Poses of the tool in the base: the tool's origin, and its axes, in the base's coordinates. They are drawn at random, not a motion.
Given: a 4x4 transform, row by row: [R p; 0 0 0 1], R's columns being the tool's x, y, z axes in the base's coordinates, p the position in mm. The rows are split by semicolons.
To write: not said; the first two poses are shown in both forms.
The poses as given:
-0.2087 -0.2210 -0.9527 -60.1; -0.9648 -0.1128 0.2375 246.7; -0.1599 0.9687 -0.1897 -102.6; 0 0 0 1
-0.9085 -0.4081 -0.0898 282.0; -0.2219 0.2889 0.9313 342.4; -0.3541 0.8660 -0.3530 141.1; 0 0 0 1
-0.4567 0.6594 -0.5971 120.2; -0.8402 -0.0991 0.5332 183.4; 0.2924 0.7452 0.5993 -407.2; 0 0 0 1
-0.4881 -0.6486 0.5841 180.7; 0.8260 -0.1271 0.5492 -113.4; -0.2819 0.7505 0.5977 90.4; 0 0 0 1
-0.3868 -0.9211 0.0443 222.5; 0.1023 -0.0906 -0.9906 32.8; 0.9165 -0.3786 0.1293 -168.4; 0 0 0 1
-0.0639 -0.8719 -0.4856 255.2; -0.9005 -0.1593 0.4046 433.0; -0.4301 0.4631 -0.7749 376.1; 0 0 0 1
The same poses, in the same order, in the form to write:
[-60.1 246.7 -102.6], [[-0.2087 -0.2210 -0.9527], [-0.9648 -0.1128 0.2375], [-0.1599 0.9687 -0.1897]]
[282.0 342.4 141.1], [[-0.9085 -0.4081 -0.0898], [-0.2219 0.2889 0.9313], [-0.3541 0.8660 -0.3530]]
[120.2 183.4 -407.2], [[-0.4567 0.6594 -0.5971], [-0.8402 -0.0991 0.5332], [0.2924 0.7452 0.5993]]
[180.7 -113.4 90.4], [[-0.4881 -0.6486 0.5841], [0.8260 -0.1271 0.5492], [-0.2819 0.7505 0.5977]]
[222.5 32.8 -168.4], [[-0.3868 -0.9211 0.0443], [0.1023 -0.0906 -0.9906], [0.9165 -0.3786 0.1293]]
[255.2 433.0 376.1], [[-0.0639 -0.8719 -0.4856], [-0.9005 -0.1593 0.4046], [-0.4301 0.4631 -0.7749]]

